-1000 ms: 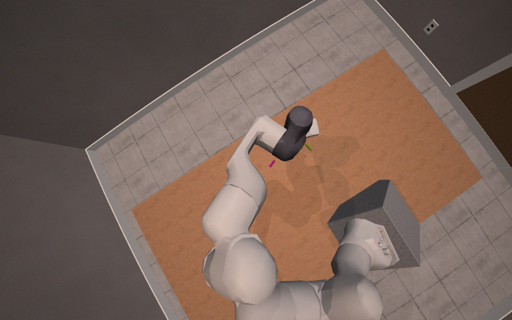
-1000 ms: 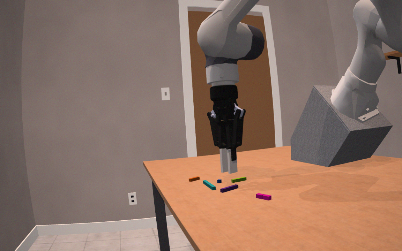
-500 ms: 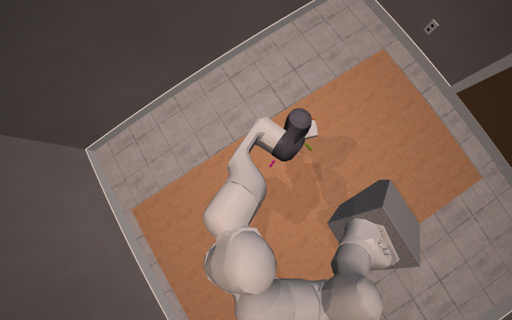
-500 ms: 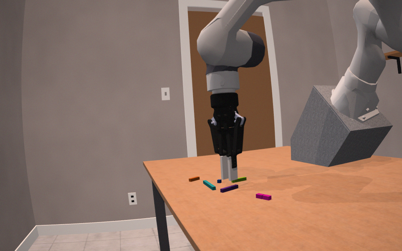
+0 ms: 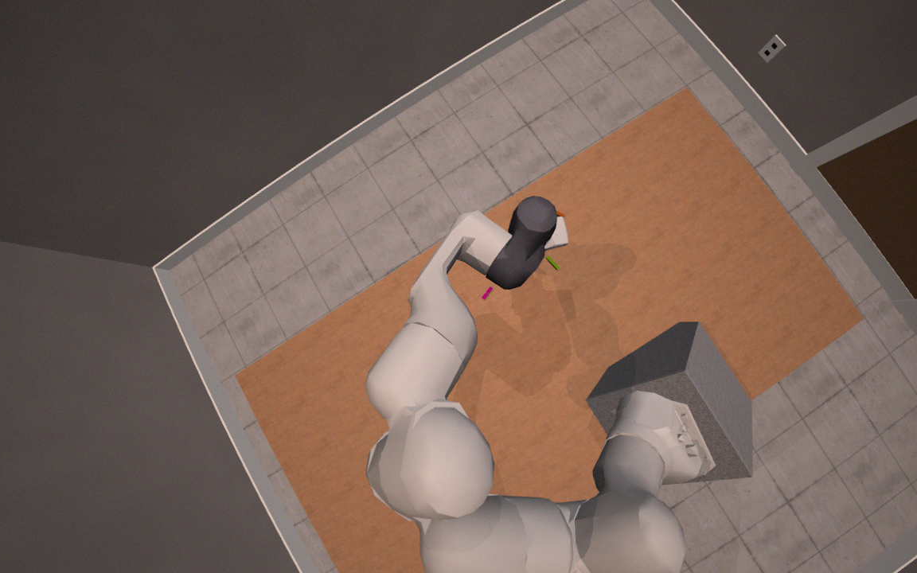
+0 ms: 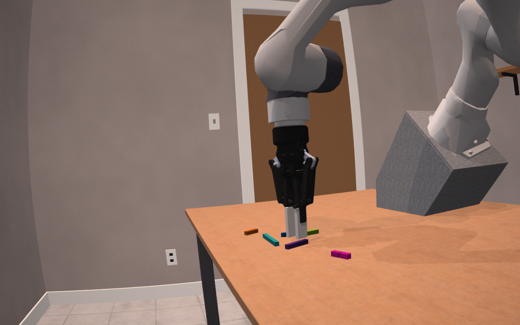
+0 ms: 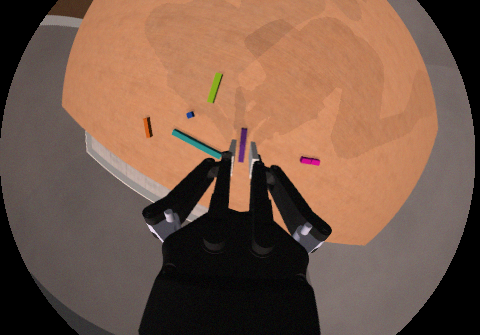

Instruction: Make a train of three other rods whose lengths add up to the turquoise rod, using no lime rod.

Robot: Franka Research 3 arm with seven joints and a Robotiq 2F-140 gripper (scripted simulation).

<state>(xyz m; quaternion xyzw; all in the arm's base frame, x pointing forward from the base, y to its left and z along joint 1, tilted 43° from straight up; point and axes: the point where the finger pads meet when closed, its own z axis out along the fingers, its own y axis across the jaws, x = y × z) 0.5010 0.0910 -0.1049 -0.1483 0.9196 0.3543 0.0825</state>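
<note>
Now: hand 50 mm above the purple rod. From my hand the other things lie so: lime rod (70 mm behind, 80 mm to the right, 50 mm below); blue cube (10 mm behind, 100 mm to the right, 50 mm below); turquoise rod (30 mm ahead, 80 mm to the right, 50 mm below).
</note>
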